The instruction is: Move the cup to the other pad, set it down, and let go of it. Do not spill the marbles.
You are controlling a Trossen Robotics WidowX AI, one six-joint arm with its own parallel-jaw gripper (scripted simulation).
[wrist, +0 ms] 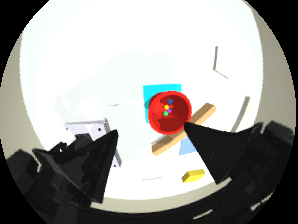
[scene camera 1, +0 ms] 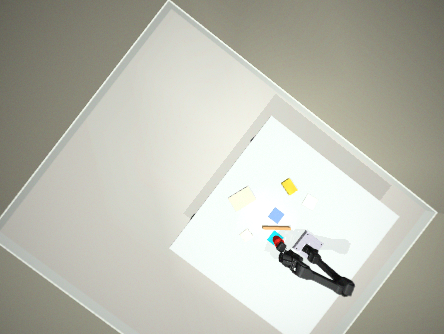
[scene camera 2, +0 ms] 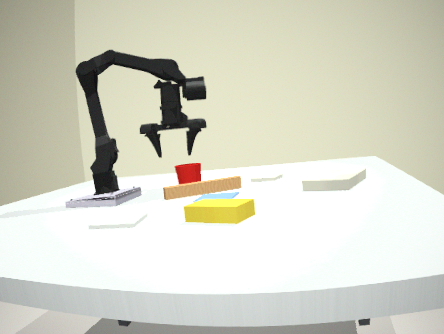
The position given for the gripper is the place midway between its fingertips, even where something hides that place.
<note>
The gripper (scene camera 2: 174,156) is open and holds nothing. Further things: a red cup (wrist: 167,125), a yellow block (scene camera 2: 234,211) and a wooden bar (scene camera 2: 228,183).
The gripper is seen too in the wrist view (wrist: 151,129). The wooden bar shows as well in the wrist view (wrist: 160,147).
</note>
